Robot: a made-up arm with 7 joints. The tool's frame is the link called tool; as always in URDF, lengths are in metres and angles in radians. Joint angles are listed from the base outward. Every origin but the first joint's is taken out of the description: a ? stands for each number. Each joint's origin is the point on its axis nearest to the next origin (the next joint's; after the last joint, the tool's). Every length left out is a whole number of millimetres.
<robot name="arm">
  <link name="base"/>
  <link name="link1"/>
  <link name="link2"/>
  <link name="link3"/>
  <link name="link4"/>
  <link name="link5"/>
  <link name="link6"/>
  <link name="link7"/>
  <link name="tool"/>
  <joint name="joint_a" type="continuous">
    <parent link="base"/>
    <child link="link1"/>
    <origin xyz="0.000 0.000 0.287" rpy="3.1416 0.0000 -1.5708"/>
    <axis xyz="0 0 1"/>
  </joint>
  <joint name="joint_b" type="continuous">
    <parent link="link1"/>
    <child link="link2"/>
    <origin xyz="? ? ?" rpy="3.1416 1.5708 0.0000"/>
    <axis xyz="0 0 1"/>
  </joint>
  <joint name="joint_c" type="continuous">
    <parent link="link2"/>
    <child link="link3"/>
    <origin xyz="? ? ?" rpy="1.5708 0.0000 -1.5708"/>
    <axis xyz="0 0 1"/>
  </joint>
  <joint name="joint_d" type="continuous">
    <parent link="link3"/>
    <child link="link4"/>
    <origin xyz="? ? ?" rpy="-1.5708 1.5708 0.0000"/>
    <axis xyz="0 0 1"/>
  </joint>
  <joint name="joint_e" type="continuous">
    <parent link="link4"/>
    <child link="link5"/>
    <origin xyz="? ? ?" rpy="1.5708 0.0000 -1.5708"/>
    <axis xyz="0 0 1"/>
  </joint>
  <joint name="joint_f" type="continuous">
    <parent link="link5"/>
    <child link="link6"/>
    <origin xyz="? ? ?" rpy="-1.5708 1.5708 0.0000"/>
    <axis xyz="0 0 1"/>
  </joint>
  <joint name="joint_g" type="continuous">
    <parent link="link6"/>
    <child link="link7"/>
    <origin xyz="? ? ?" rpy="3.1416 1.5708 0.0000"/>
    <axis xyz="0 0 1"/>
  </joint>
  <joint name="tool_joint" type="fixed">
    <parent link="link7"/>
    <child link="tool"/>
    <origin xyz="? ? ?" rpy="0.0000 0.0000 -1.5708"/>
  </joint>
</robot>
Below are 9 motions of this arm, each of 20 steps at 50 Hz.
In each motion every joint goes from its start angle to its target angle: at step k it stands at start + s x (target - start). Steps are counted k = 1, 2, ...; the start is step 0. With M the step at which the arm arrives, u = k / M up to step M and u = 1 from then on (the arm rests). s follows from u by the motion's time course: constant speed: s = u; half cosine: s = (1 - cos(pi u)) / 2; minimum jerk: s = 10 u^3 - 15 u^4 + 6 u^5.
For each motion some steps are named. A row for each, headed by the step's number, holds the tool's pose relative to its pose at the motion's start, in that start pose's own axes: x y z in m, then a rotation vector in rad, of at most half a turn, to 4 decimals.
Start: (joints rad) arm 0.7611 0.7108 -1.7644 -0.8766 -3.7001 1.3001 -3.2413
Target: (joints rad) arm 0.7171 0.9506 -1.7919 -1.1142 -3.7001 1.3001 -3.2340
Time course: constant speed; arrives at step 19
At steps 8, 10, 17, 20:
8: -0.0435 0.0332 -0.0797 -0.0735 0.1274 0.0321
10: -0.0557 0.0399 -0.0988 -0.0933 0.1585 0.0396
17: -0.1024 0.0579 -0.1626 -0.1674 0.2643 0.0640
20: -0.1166 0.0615 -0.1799 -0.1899 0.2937 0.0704

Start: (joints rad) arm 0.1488 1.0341 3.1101 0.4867 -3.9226 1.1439 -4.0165
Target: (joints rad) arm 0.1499 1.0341 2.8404 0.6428 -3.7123 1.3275 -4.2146
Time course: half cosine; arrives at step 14
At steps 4, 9, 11, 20:
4: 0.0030 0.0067 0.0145 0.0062 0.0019 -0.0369
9: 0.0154 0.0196 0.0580 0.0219 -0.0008 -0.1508
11: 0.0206 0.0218 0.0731 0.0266 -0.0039 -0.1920
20: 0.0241 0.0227 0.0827 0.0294 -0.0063 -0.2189

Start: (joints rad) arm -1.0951 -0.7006 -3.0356 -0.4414 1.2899 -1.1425 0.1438
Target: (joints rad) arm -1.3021 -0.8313 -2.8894 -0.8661 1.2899 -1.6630 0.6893
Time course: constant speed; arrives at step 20
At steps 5, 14, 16, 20:
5: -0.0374 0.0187 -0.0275 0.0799 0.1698 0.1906
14: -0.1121 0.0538 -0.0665 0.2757 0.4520 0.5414
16: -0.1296 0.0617 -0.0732 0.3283 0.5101 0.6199
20: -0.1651 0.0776 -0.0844 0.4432 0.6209 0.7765

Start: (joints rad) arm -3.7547 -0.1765 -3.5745 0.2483 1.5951 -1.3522 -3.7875
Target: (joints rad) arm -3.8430 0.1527 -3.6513 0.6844 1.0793 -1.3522 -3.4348
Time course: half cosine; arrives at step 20
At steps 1, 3, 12, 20:
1: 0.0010 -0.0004 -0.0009 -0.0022 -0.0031 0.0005
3: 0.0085 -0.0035 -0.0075 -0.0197 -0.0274 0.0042
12: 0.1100 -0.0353 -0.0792 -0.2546 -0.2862 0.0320
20: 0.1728 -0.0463 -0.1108 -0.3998 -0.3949 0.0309

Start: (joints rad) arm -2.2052 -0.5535 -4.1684 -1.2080 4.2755 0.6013 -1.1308
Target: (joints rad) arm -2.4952 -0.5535 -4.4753 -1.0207 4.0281 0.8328 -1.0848
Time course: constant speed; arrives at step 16
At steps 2, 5, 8, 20:
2: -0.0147 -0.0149 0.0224 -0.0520 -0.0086 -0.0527
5: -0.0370 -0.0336 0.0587 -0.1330 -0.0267 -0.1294
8: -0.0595 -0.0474 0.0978 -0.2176 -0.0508 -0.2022
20: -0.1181 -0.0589 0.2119 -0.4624 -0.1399 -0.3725

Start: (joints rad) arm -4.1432 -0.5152 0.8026 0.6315 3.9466 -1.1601 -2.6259
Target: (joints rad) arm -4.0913 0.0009 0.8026 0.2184 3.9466 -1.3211 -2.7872
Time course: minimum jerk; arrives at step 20
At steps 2, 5, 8, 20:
2: -0.0024 -0.0013 0.0008 0.0018 -0.0001 0.0007
5: -0.0286 -0.0169 0.0100 0.0213 -0.0001 0.0082
8: -0.0852 -0.0578 0.0302 0.0630 0.0039 0.0248
20: -0.2330 -0.2362 0.0882 0.1674 0.0482 0.0761

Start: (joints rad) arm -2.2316 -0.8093 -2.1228 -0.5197 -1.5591 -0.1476 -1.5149
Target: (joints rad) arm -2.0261 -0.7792 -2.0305 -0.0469 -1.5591 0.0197 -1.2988
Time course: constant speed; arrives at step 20
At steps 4, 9, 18, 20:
4: -0.0669 -0.0036 0.0073 0.0462 0.1059 0.1091
9: -0.1494 -0.0170 0.0251 0.1045 0.2396 0.2403
18: -0.2880 -0.0658 0.0807 0.2096 0.4850 0.4592
20: -0.3159 -0.0806 0.0968 0.2329 0.5405 0.5044

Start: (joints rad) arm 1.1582 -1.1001 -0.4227 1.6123 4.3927 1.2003 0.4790
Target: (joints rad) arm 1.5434 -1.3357 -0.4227 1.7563 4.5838 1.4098 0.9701
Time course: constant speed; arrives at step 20
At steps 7, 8, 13, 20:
7: 0.0439 0.0273 -0.0317 0.1668 -0.1090 0.2340
8: 0.0501 0.0320 -0.0360 0.1897 -0.1274 0.2655
13: 0.0811 0.0582 -0.0559 0.3000 -0.2296 0.4149
20: 0.1234 0.1016 -0.0786 0.4400 -0.4003 0.5988

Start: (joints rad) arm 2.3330 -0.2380 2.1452 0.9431 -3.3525 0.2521 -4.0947
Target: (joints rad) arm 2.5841 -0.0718 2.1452 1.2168 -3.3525 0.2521 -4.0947
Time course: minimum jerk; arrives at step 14
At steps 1, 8, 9, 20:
1: 0.0000 0.0000 0.0002 0.0005 0.0001 0.0009
8: -0.0065 0.0133 0.0387 0.0992 0.0209 0.1660
9: -0.0082 0.0173 0.0467 0.1207 0.0269 0.1978
20: -0.0121 0.0266 0.0633 0.1667 0.0412 0.2617

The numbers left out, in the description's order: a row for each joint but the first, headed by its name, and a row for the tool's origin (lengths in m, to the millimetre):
joint_b: 0.009 0.000 0.000
joint_c: 0.503 0.000 0.000
joint_d: 0.000 -0.017 0.000
joint_e: 0.401 0.000 0.000
joint_f: 0.000 0.000 0.000
joint_g: 0.099 0.000 0.000
tool: 0.000 0.000 0.000

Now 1 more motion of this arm.
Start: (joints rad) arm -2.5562 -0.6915 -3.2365 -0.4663 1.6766 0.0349 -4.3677
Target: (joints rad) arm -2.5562 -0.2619 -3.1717 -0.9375 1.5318 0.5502 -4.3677
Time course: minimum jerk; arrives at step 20
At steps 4, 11, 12, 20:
4: 0.0339 -0.0160 -0.0048 -0.0470 -0.0382 -0.0087
11: 0.3366 -0.1607 0.0299 -0.4508 -0.3860 -0.1625
12: 0.3828 -0.1832 0.0486 -0.5112 -0.4430 -0.2005
20: 0.5302 -0.2563 0.1395 -0.7040 -0.6413 -0.3616

